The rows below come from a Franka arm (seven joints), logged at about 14 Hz.
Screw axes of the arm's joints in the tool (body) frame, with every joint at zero. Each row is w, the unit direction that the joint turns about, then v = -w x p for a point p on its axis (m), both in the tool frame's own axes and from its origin. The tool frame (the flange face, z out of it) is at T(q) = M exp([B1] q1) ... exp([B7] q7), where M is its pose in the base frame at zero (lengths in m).
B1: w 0 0 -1 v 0 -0.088 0
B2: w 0 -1 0 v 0.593 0 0.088
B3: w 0 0 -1 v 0 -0.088 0
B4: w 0 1 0 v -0.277 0 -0.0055
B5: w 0 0 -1 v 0 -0.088 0
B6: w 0 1 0 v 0.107 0 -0.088
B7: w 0 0 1 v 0 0 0
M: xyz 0.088 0 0.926 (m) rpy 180 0 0 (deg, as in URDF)
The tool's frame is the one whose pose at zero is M.
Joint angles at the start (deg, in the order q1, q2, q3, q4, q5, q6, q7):
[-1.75, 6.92, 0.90, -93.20, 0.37, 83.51, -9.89]
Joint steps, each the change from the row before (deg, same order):
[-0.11, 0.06, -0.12, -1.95, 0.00, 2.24, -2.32]
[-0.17, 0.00, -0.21, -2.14, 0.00, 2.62, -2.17]
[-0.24, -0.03, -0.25, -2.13, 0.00, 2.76, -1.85]
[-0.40, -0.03, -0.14, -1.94, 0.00, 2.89, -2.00]
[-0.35, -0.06, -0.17, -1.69, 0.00, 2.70, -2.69]
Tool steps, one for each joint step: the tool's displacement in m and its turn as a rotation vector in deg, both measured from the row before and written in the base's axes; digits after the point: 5 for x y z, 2 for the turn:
[0.00104, -0.00224, -0.01369, 0.64, -0.26, 1.98]
[0.00071, -0.00370, -0.01421, 0.56, -0.51, 1.69]
[0.00036, -0.00479, -0.01367, 0.44, -0.69, 1.28]
[0.00061, -0.00536, -0.01199, 0.45, -1.01, 1.38]
[0.00042, -0.00517, -0.00984, 0.56, -1.12, 2.08]

